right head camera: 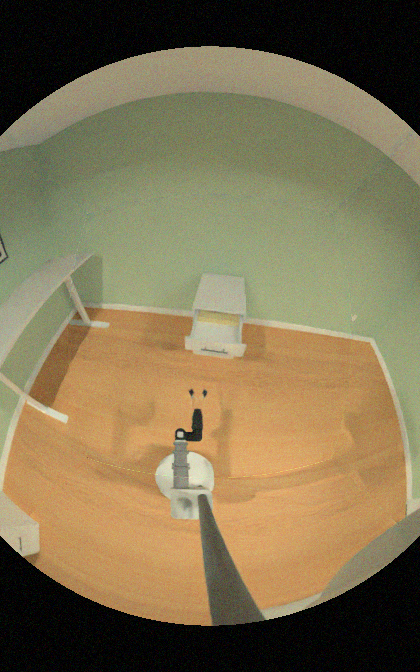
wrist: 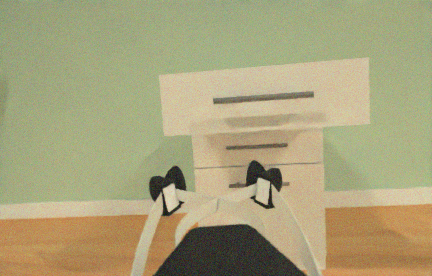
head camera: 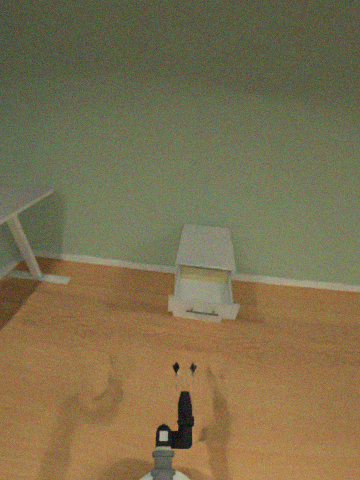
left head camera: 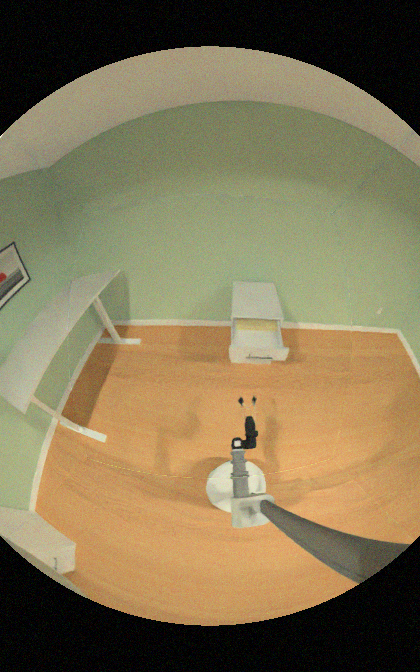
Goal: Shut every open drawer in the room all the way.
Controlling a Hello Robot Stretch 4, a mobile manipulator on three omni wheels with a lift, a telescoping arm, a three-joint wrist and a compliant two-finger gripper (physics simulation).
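Frame: origin at the robot's base, x right, y ahead, z up, level; centimetres.
Seen in the pictures: gripper, fingertip midpoint: (wrist: 215,178) (head camera: 184,362).
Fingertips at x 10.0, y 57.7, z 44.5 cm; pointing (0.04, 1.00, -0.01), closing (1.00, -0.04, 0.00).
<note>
A point is followed by its place in that frame.
A white drawer cabinet (head camera: 207,247) {x 31.0, y 135.8, z 61.7 cm} (left head camera: 257,300) (right head camera: 220,294) (wrist: 300,220) {x 39.2, y 111.6, z 15.3 cm} stands against the green wall ahead. Its top drawer (head camera: 202,306) {x 21.3, y 84.4, z 56.0 cm} (left head camera: 257,354) (right head camera: 215,347) (wrist: 265,80) {x 22.6, y 84.2, z 57.1 cm} is pulled far out, with its inside showing in the head views. The two lower fronts, the middle one (wrist: 210,152) {x 11.7, y 116.1, z 39.1 cm} and the bottom one below it, look flush in the wrist view. My gripper (head camera: 184,368) {x 10.0, y 57.7, z 44.5 cm} (left head camera: 247,401) (right head camera: 198,393) (wrist: 215,178) {x 10.0, y 57.7, z 44.5 cm} is open and empty, short of the cabinet. In the wrist view its fingertips show below the top drawer's front, in front of the lower fronts.
A white table (head camera: 17,202) {x -110.6, y 143.5, z 92.2 cm} (left head camera: 50,340) (right head camera: 30,295) stands along the left wall. Another white cabinet (left head camera: 37,537) (right head camera: 20,525) with a handle shows at the lower left; I cannot tell whether its drawers are shut. A grey shape (right head camera: 380,555) shows at the lower right.
</note>
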